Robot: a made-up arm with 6 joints.
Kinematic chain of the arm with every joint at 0, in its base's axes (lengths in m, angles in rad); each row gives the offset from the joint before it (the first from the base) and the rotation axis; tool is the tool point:
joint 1: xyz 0 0 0.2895 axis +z
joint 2: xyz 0 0 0 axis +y
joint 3: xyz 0 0 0.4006 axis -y
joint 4: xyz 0 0 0 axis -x
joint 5: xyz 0.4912 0 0 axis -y
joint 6: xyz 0 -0.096 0 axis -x
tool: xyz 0 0 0
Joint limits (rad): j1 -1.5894..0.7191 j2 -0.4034..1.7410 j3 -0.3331..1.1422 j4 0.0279..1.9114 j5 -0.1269..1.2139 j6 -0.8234..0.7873
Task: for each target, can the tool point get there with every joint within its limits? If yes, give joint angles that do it. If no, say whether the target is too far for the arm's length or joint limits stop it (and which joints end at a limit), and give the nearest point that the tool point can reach.
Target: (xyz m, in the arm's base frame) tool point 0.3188 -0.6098 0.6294
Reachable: yes | joints -0.9802 0.4922 0.3436 0.6785 -0.0130 0.6263
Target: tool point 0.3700 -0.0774 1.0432
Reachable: yes | joints -0.2402 0.0602 0.6544 1.7048 0.9101 -0.4469
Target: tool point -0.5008 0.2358 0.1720
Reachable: no: joint limits stop it (at a limit: joint 1, joint 2, joint 3, joint 4) | nearest point -0.0989 -0.1584 -0.2099 | short by 0.680 m
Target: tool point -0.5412 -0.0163 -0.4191
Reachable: no: joint limits stop it (at a limit: joint 1, joint 2, joint 3, joint 4) | nearest point -0.0989 -0.1584 -0.2099 | short by 0.509 m
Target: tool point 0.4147 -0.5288 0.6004
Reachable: yes | joints -0.7746 0.4548 0.2767 0.4149 0.1927 -0.0588
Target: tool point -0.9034 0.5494 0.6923
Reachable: no: too far | nearest point -0.2058 0.1251 1.1514 | short by 0.937 m
